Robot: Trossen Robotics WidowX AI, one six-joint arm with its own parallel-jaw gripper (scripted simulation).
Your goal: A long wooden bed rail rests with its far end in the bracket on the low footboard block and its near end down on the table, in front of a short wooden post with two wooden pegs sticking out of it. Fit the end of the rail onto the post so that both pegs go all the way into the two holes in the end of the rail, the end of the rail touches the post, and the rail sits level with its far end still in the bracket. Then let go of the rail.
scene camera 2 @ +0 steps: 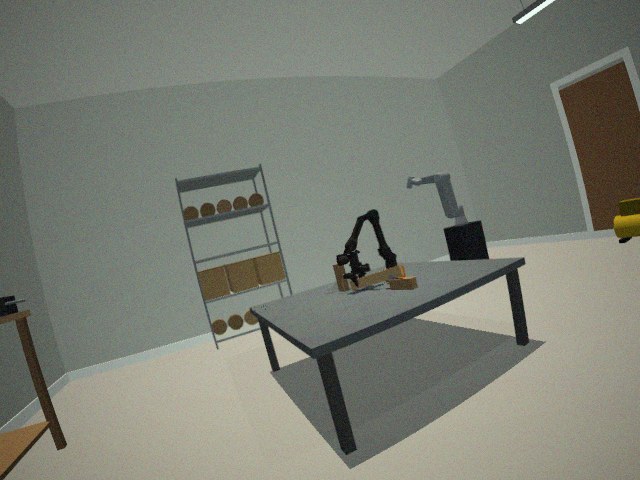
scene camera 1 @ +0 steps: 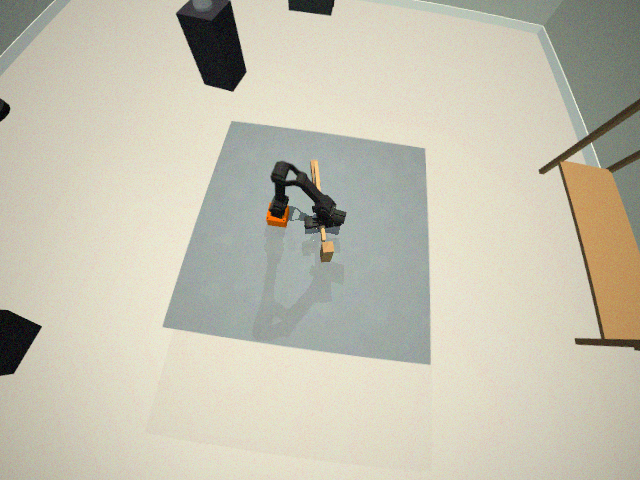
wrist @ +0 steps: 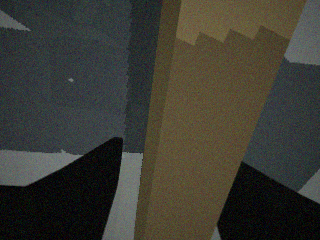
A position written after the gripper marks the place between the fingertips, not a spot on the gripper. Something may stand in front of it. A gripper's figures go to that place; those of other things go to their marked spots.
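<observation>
Wooden rail (wrist: pixel 213 73), 4 cm from the lens. The gripper (wrist: pixel 163 150), 11 cm from the lens.
</observation>
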